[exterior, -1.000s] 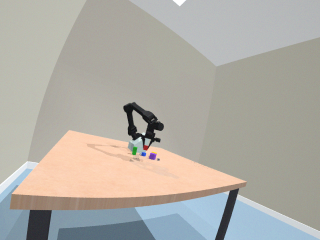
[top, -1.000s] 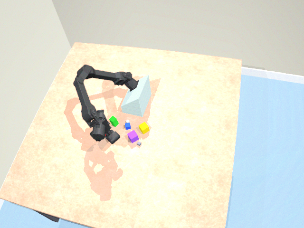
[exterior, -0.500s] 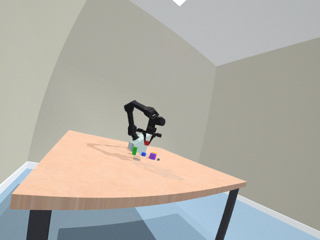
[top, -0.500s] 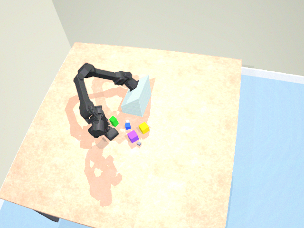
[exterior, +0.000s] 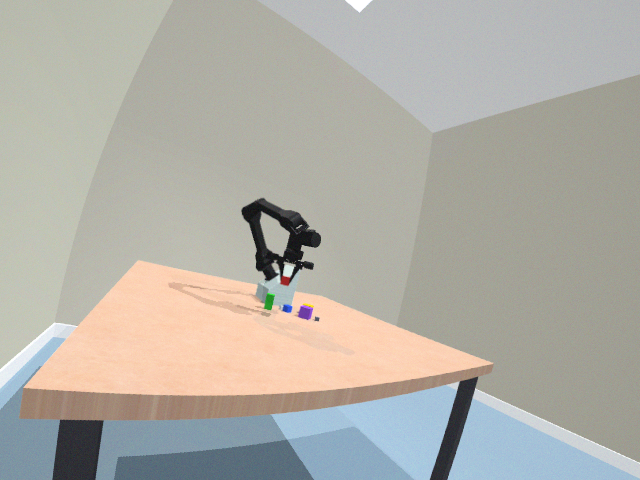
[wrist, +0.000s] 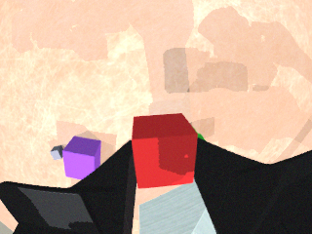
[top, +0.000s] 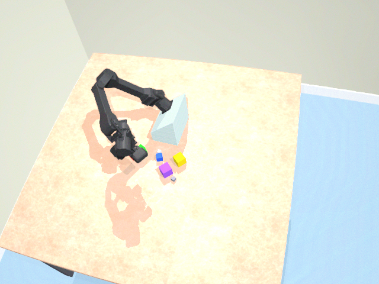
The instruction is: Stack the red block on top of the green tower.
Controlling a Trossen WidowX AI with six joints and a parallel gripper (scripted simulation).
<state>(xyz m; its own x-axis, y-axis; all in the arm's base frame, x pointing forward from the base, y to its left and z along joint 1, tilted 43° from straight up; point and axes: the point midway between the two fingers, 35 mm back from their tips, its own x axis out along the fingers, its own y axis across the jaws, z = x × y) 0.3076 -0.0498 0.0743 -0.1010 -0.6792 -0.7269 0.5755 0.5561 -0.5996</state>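
Now: the blue block 70 mm behind my gripper tip, 80 mm to the left of it and 120 mm below it. From my gripper tip the other things lie so: tiny grey cube: 30 mm ahead, 180 mm to the left, 130 mm below; then purple block: 130 mm to the left, 110 mm below; then red block: 10 mm above.
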